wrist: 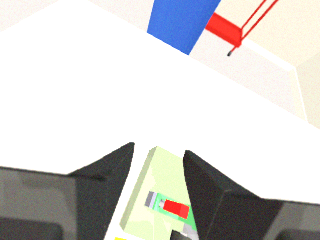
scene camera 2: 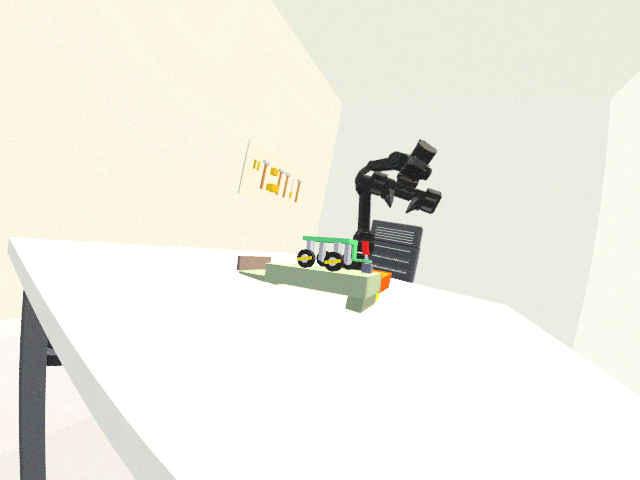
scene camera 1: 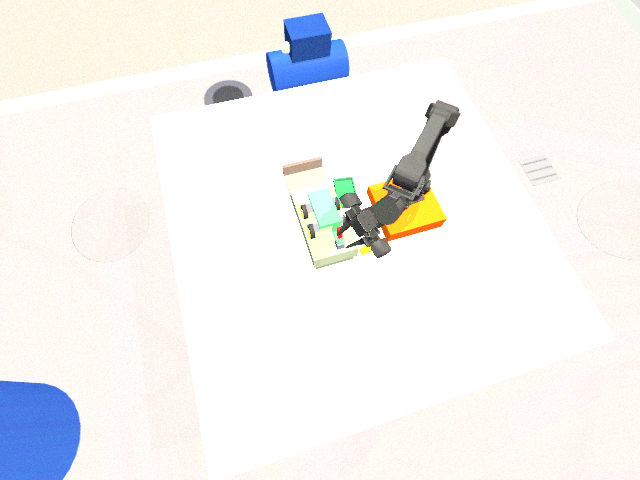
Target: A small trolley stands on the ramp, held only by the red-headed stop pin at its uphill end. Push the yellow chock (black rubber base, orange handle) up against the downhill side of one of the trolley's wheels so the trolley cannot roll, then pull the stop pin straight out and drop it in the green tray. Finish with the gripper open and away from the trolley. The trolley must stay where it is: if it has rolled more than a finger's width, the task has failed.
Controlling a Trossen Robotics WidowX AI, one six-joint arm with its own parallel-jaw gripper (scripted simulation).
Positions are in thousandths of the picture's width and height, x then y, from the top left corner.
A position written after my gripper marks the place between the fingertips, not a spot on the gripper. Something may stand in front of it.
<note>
In view: my gripper (scene camera 2: 623, 436) and a pale green ramp (scene camera 2: 552, 591).
My gripper is seen too in the wrist view (wrist: 498, 631) and in scene camera 1 (scene camera 1: 535, 503). The pale green ramp also shows in scene camera 1 (scene camera 1: 504, 520).
</note>
